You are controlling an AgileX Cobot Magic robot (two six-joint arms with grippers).
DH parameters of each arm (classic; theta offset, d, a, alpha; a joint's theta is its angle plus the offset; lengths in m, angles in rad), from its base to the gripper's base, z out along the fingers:
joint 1: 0 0.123 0 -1.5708
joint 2: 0.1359 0 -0.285 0
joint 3: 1.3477 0 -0.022 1.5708
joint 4: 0 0.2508 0 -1.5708
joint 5: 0 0 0.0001 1.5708
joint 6: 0 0.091 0 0
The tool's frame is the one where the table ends.
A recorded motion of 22 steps. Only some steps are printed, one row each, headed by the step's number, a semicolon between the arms.
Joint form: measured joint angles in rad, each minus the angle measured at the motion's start. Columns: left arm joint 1, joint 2, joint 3, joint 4, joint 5, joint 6; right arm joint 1, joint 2, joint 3, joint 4, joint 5, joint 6.
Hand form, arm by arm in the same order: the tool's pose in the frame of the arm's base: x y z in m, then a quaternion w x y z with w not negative. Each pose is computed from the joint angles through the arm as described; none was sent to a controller.
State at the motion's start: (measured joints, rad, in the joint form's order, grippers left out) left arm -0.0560 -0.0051 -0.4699 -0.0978 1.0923 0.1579; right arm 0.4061 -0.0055 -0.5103 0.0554 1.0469 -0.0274
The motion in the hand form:
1: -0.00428 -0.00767 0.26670 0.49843 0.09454 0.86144 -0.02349; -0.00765 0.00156 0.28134 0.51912 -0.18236 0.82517 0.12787
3: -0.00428 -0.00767 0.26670 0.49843 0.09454 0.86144 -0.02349; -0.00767 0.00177 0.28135 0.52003 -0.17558 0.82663 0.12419
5: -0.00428 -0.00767 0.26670 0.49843 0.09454 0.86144 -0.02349; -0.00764 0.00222 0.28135 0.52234 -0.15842 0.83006 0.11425
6: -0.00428 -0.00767 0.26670 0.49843 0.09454 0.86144 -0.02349; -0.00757 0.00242 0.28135 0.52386 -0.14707 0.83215 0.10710
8: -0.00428 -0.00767 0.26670 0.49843 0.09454 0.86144 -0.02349; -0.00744 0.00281 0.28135 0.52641 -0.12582 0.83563 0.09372
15: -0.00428 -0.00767 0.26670 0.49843 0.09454 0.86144 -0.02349; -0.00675 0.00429 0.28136 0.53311 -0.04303 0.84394 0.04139
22: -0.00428 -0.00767 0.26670 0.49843 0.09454 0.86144 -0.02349; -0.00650 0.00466 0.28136 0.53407 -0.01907 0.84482 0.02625
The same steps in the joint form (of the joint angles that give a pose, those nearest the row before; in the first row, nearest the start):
1: 0.0001 0.0000 0.0000 -0.0001 0.0000 0.0000; -0.0012 0.0000 0.0000 0.0010 0.0000 0.0000
3: 0.0001 0.0000 0.0000 -0.0001 0.0000 0.0000; -0.0176 0.0000 0.0000 0.0023 0.0000 0.0000
5: 0.0001 0.0000 0.0000 -0.0001 0.0000 0.0000; -0.0592 0.0000 0.0000 0.0041 0.0000 0.0000
6: 0.0001 0.0000 0.0000 -0.0001 0.0000 0.0000; -0.0864 0.0000 0.0000 0.0040 0.0000 0.0000
8: 0.0001 0.0000 0.0000 -0.0001 0.0000 0.0000; -0.1374 0.0000 0.0000 0.0041 0.0000 0.0000
15: 0.0001 0.0000 0.0000 -0.0001 0.0000 0.0000; -0.3355 0.0000 0.0000 0.0050 0.0000 -0.0011
22: 0.0001 0.0000 0.0000 -0.0001 0.0000 0.0000; -0.3922 0.0000 0.0000 0.0049 0.0000 -0.0010

